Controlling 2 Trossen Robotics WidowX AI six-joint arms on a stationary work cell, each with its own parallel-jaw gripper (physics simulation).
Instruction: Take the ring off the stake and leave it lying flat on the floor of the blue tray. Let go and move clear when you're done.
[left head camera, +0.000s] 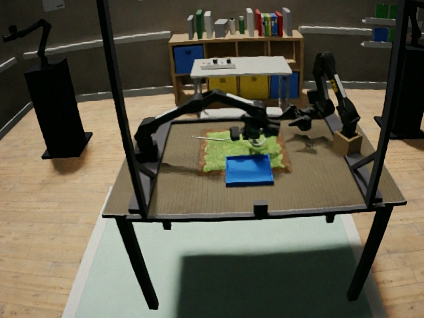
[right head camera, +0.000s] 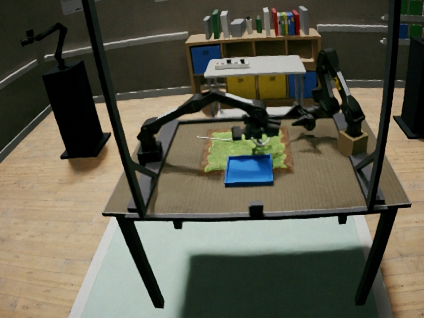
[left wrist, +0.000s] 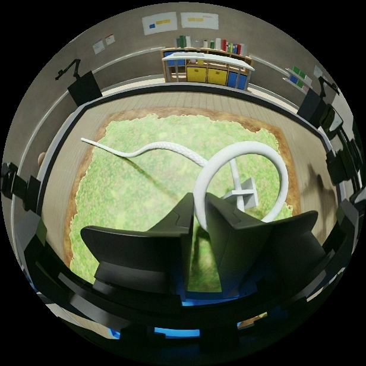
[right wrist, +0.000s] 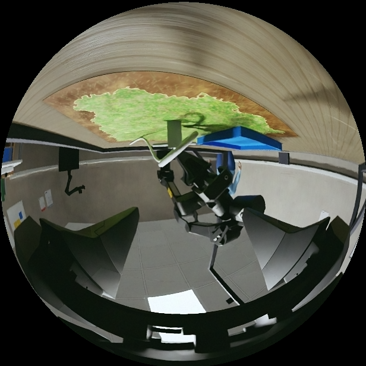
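Where they show: left gripper, fingertip midpoint: (left head camera: 248, 137) (right head camera: 251, 137); right gripper, fingertip midpoint: (left head camera: 283, 121) (right head camera: 287, 120); left arm's base, origin of the base link: (left head camera: 145, 147) (right head camera: 148, 147); right arm's base, origin of the base link: (left head camera: 348, 133) (right head camera: 353, 133).
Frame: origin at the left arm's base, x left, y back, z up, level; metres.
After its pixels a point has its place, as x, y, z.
My left gripper (left head camera: 253, 135) @(0.029, -0.471, -0.021) (right head camera: 254, 137) @(0.029, -0.471, -0.021) (left wrist: 198, 197) is shut on the rim of the white ring (left wrist: 245, 147) (right wrist: 181, 148), held in the air over the green mat. The ring is tilted; a white braided tail (left wrist: 170, 145) (left head camera: 207, 138) @(0.134, -0.286, -0.065) runs from it leftward. The white stake (left wrist: 236, 175), with a small squarish block beside it, shows through the ring's opening; whether the ring encircles it I cannot tell. The blue tray (left head camera: 249, 170) @(-0.169, -0.444, -0.064) (right head camera: 249, 170) @(-0.167, -0.441, -0.065) (right wrist: 240, 139) lies in front, empty. My right gripper (left head camera: 291, 120) @(0.042, -0.645, 0.044) (right head camera: 293, 116) @(0.042, -0.645, 0.044) is open and empty, right of the left gripper.
The green mat (left head camera: 220, 155) @(-0.022, -0.335, -0.070) (right head camera: 220, 155) @(-0.020, -0.322, -0.070) with brown edges lies under the left gripper and partly under the tray. A wooden block (left head camera: 347, 143) @(-0.148, -0.898, 0.010) (right head camera: 353, 143) @(-0.153, -0.905, 0.010) stands by the right arm's base. Dark frame posts (left head camera: 118, 90) @(-0.397, -0.026, 0.435) (left head camera: 389, 110) @(-0.488, -0.857, 0.340) rise at both sides of the table.
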